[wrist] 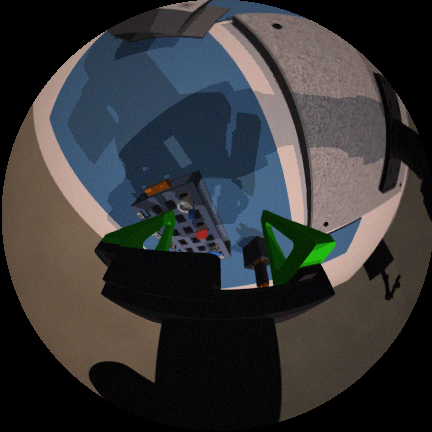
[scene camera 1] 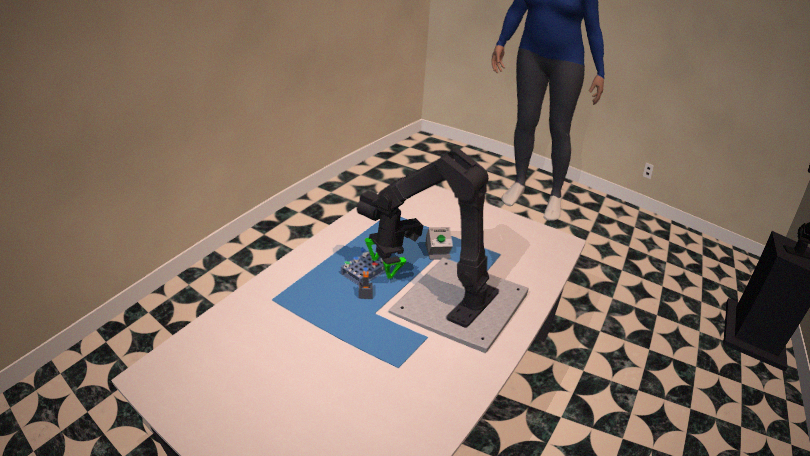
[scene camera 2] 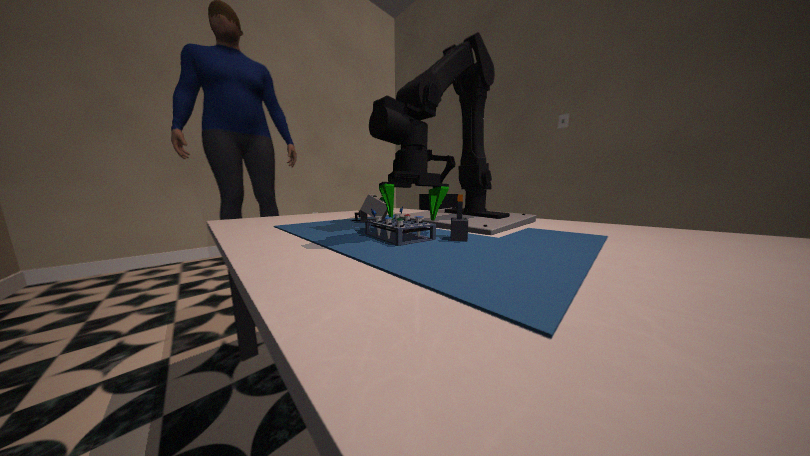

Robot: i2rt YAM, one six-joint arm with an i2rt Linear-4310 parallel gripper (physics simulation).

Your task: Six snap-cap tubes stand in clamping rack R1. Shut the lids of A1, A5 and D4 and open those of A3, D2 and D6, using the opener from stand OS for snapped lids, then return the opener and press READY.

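Where they show: gripper, fingertip midpoint: (wrist: 217, 214) (scene camera 1: 382, 269) (scene camera 2: 412, 220); arm's base, origin of the base link: (scene camera 1: 473, 305) (scene camera 2: 474, 214).
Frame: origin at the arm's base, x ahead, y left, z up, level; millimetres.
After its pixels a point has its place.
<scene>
Clamping rack R1 (scene camera 1: 351, 275) @[x 376, y 97, z -17 mm] (scene camera 2: 399, 235) @[x 403, y 113, z -1 mm] (wrist: 211, 211) @[x 320, y 49, z -17 mm] stands on the blue mat. In the wrist view a whitish tube mouth (wrist: 185, 205) @[x 326, y 10, z 16 mm] with a blue part beside it and a red lid (wrist: 201, 234) @[x 327, y 45, z 23 mm] show in the rack. Other tubes are small or partly hidden by the left finger and gripper body; I cannot tell every lid's state. The opener (scene camera 1: 365, 275) @[x 283, y 145, z 56 mm] (scene camera 2: 459, 210) @[x 289, y 149, z 37 mm] (wrist: 261, 273) @[x 281, y 137, z 38 mm], dark with orange, stands upright in stand OS (scene camera 1: 366, 291) @[x 271, y 155, z 10 mm] (scene camera 2: 459, 229) @[x 298, y 157, z 3 mm] (wrist: 255, 250) @[x 283, y 126, z 5 mm]. My gripper (scene camera 1: 382, 268) @[x 305, y 36, z 9 mm] (scene camera 2: 412, 218) @[x 305, y 36, z 9 mm] (wrist: 217, 214) @[x 305, y 36, z 9 mm] is open and empty, above the rack's stand-side part.
The READY box (scene camera 1: 439, 246) (scene camera 2: 372, 207) (wrist: 160, 21) with its green button (scene camera 1: 440, 239) @[x 232, y -169, z 48 mm] stands beyond the rack on the blue mat (scene camera 1: 334, 317) @[x 284, y 282, z -19 mm] (scene camera 2: 498, 271) @[x 394, y 281, z -19 mm]. The arm's grey base plate (scene camera 1: 419, 311) @[x 113, y 114, z -6 mm] (scene camera 2: 521, 220) @[x 5, y 148, z -6 mm] (wrist: 340, 185) @[x 146, y 62, z -6 mm] lies beside the mat. A person stands beyond the table.
</scene>
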